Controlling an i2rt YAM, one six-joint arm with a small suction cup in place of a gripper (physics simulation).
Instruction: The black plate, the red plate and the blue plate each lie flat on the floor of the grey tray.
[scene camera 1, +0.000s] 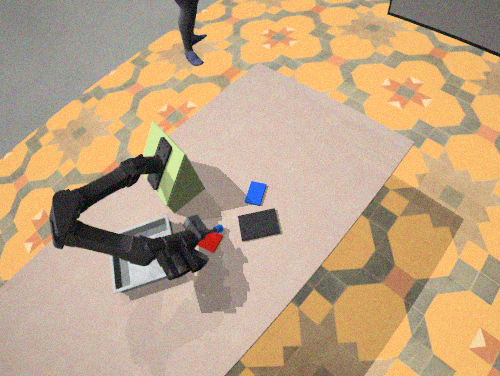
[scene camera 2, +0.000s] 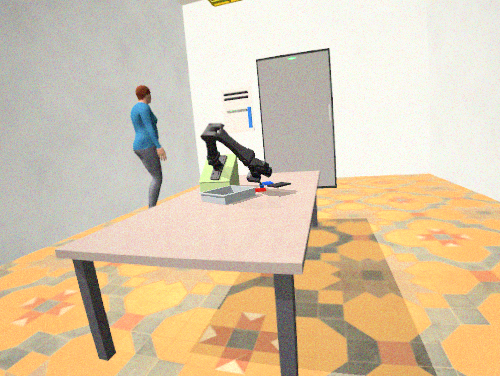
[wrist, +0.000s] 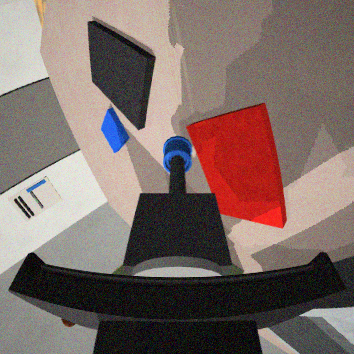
The suction cup (wrist: 176, 143) carries nothing. The cup is 6 cm from the middle of a red plate (wrist: 236, 150), level with it. A black plate (scene camera 1: 264, 223) rests on the table. A blue plate (wrist: 114, 132) rests on the table. A grey tray (scene camera 1: 125, 276) rests on the table.
